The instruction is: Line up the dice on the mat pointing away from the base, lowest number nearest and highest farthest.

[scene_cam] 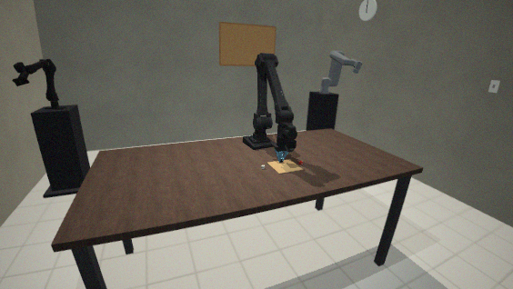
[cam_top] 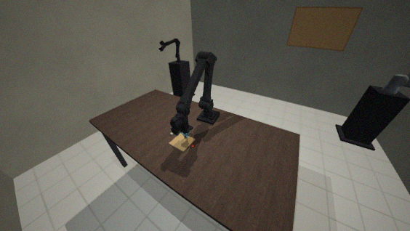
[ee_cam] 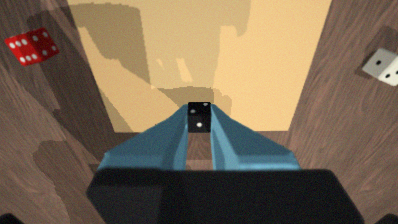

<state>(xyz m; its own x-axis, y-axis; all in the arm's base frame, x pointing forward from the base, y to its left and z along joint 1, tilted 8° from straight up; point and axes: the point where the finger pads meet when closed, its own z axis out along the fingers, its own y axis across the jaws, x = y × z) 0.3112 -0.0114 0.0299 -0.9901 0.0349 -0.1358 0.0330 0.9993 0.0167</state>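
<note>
Now: hand right at the black die. From my hand the other things lie so: white die 120 mm to the right, 30 mm ahead, 10 mm below; then red die 100 mm to the left, 50 mm ahead, 10 mm below; then tan mat 50 mm ahead, 10 mm below.
</note>
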